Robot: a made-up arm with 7 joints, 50 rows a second.
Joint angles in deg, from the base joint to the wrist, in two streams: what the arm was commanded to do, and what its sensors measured. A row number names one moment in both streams.
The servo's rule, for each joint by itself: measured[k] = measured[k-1] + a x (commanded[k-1-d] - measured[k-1]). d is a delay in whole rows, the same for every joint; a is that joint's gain. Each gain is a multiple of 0.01, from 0.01 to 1. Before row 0 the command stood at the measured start. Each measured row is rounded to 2 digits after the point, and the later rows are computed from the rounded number. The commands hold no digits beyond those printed.
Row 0, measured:
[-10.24 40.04 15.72 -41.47 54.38 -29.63 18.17]
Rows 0 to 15, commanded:
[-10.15 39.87 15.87 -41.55 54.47 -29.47 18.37]
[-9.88 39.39 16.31 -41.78 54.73 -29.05 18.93]
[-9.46 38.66 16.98 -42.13 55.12 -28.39 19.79]
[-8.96 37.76 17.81 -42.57 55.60 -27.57 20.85]
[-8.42 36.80 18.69 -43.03 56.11 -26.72 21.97]
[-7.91 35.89 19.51 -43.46 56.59 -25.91 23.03]
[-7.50 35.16 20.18 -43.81 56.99 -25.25 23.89]
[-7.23 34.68 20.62 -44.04 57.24 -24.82 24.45]
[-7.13 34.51 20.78 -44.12 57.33 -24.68 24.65]
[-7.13 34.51 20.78 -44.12 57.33 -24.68 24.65]
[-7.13 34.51 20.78 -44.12 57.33 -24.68 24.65]
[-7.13 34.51 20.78 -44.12 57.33 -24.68 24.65]
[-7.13 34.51 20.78 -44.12 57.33 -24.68 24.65]
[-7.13 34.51 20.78 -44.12 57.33 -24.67 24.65]
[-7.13 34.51 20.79 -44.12 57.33 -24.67 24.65]
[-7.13 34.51 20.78 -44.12 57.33 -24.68 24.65]
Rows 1 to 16, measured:
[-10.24 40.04 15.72 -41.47 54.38 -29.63 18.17]
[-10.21 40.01 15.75 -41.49 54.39 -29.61 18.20]
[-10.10 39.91 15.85 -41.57 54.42 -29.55 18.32]
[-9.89 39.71 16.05 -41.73 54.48 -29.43 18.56]
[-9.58 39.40 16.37 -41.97 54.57 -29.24 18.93]
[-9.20 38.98 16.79 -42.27 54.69 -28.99 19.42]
[-8.77 38.49 17.28 -42.60 54.84 -28.68 20.00]
[-8.35 37.96 17.80 -42.94 55.01 -28.34 20.62]
[-7.98 37.44 18.31 -43.25 55.19 -27.99 21.23]
[-7.70 36.97 18.75 -43.49 55.36 -27.66 21.78]
[-7.51 36.58 19.12 -43.67 55.52 -27.36 22.24]
[-7.38 36.25 19.42 -43.80 55.66 -27.09 22.63]
[-7.30 35.97 19.66 -43.89 55.79 -26.85 22.95]
[-7.24 35.74 19.86 -43.95 55.91 -26.63 23.22]
[-7.20 35.54 20.03 -44.00 56.02 -26.43 23.45]
[-7.18 35.38 20.17 -44.03 56.12 -26.25 23.64]
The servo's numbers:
d 1
a 0.33 0.16 0.18 0.28 0.08 0.10 0.16

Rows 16 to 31, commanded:
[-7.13 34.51 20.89 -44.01 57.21 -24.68 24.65]
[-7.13 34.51 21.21 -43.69 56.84 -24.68 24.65]
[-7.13 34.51 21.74 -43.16 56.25 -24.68 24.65]
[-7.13 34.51 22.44 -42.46 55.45 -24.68 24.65]
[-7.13 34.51 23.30 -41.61 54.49 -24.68 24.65]
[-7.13 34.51 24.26 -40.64 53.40 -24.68 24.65]
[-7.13 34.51 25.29 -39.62 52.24 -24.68 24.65]
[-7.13 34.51 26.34 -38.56 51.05 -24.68 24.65]
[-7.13 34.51 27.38 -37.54 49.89 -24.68 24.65]
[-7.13 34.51 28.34 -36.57 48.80 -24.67 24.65]
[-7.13 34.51 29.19 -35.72 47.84 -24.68 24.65]
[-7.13 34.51 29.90 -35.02 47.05 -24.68 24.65]
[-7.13 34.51 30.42 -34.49 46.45 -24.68 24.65]
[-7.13 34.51 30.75 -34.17 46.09 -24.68 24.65]
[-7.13 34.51 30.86 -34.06 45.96 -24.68 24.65]
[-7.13 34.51 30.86 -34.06 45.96 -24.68 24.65]
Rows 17 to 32, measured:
[-7.16 35.24 20.28 -44.06 56.22 -26.09 23.80]
[-7.15 35.12 20.39 -44.05 56.30 -25.95 23.94]
[-7.14 35.02 20.54 -43.95 56.34 -25.82 24.05]
[-7.14 34.94 20.76 -43.73 56.33 -25.71 24.15]
[-7.14 34.87 21.06 -43.37 56.26 -25.61 24.23]
[-7.14 34.81 21.46 -42.88 56.12 -25.52 24.30]
[-7.14 34.76 21.96 -42.25 55.90 -25.44 24.36]
[-7.14 34.72 22.56 -41.51 55.61 -25.36 24.41]
[-7.14 34.69 23.24 -40.68 55.25 -25.29 24.45]
[-7.14 34.66 23.99 -39.80 54.82 -25.23 24.48]
[-7.14 34.64 24.77 -38.90 54.34 -25.17 24.51]
[-7.14 34.62 25.57 -38.01 53.82 -25.12 24.53]
[-7.14 34.60 26.35 -37.17 53.28 -25.08 24.55]
[-7.14 34.59 27.08 -36.42 52.73 -25.04 24.57]
[-7.14 34.58 27.74 -35.79 52.20 -25.00 24.58]
[-7.14 34.57 28.30 -35.31 51.70 -24.97 24.59]

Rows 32 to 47, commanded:
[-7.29 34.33 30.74 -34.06 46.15 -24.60 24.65]
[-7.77 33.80 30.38 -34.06 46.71 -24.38 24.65]
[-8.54 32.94 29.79 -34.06 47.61 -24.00 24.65]
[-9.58 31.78 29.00 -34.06 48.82 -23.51 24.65]
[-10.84 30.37 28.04 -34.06 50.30 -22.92 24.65]
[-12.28 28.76 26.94 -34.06 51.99 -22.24 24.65]
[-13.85 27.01 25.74 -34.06 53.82 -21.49 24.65]
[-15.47 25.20 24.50 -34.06 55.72 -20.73 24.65]
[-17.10 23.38 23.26 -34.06 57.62 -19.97 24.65]
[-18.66 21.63 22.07 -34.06 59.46 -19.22 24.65]
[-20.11 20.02 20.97 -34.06 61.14 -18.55 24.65]
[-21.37 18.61 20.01 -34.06 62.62 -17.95 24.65]
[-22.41 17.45 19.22 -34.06 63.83 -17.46 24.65]
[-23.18 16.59 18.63 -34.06 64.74 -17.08 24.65]
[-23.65 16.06 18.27 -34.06 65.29 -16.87 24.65]
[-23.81 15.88 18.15 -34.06 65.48 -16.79 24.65]
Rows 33 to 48, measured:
[-7.14 34.56 28.76 -34.96 51.24 -24.94 24.60]
[-7.19 34.52 29.12 -34.71 50.83 -24.91 24.61]
[-7.38 34.40 29.35 -34.53 50.50 -24.86 24.62]
[-7.76 34.17 29.43 -34.40 50.27 -24.77 24.62]
[-8.36 33.79 29.35 -34.30 50.15 -24.64 24.62]
[-9.18 33.24 29.11 -34.23 50.16 -24.47 24.62]
[-10.20 32.52 28.72 -34.18 50.31 -24.25 24.62]
[-11.40 31.64 28.18 -34.15 50.59 -23.97 24.62]
[-12.74 30.61 27.52 -34.12 51.00 -23.65 24.62]
[-14.18 29.45 26.75 -34.10 51.53 -23.28 24.62]
[-15.66 28.20 25.91 -34.09 52.16 -22.87 24.62]
[-17.13 26.89 25.02 -34.08 52.88 -22.44 24.62]
[-18.53 25.57 24.12 -34.07 53.66 -21.99 24.62]
[-19.81 24.27 23.24 -34.07 54.47 -21.54 24.62]
[-20.92 23.04 22.41 -34.07 55.29 -21.09 24.62]
[-21.82 21.92 21.66 -34.07 56.09 -20.67 24.62]

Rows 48 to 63, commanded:
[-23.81 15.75 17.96 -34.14 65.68 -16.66 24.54]
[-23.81 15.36 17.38 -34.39 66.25 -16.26 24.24]
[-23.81 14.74 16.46 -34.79 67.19 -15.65 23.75]
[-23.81 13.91 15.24 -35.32 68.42 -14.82 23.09]
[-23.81 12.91 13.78 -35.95 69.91 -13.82 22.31]
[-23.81 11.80 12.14 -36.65 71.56 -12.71 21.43]
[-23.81 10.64 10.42 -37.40 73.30 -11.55 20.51]
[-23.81 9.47 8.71 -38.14 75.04 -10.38 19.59]
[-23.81 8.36 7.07 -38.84 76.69 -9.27 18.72]
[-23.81 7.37 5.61 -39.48 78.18 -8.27 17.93]
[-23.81 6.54 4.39 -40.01 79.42 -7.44 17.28]
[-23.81 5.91 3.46 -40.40 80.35 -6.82 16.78]
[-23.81 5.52 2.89 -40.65 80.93 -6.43 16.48]
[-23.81 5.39 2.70 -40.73 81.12 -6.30 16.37]
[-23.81 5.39 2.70 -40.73 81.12 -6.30 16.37]
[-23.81 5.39 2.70 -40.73 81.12 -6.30 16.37]
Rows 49 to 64, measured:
[-22.48 20.95 21.03 -34.07 56.84 -20.28 24.62]
[-22.92 20.12 20.48 -34.09 57.55 -19.92 24.61]
[-23.21 19.36 19.92 -34.17 58.25 -19.55 24.55]
[-23.41 18.62 19.30 -34.34 58.97 -19.16 24.42]
[-23.54 17.87 18.57 -34.61 59.73 -18.73 24.21]
[-23.63 17.08 17.71 -34.99 60.54 -18.24 23.91]
[-23.69 16.24 16.71 -35.45 61.42 -17.69 23.51]
[-23.73 15.34 15.58 -36.00 62.37 -17.08 23.03]
[-23.76 14.40 14.34 -36.60 63.38 -16.41 22.48]
[-23.78 13.43 13.03 -37.23 64.44 -15.70 21.88]
[-23.79 12.46 11.69 -37.86 65.54 -14.96 21.25]
[-23.80 11.51 10.38 -38.46 66.65 -14.21 20.61]
[-23.80 10.61 9.13 -39.00 67.75 -13.47 20.00]
[-23.80 9.80 8.01 -39.46 68.80 -12.77 19.44]
[-23.80 9.09 7.05 -39.82 69.79 -12.12 18.95]
[-23.80 8.50 6.27 -40.07 70.70 -11.54 18.54]

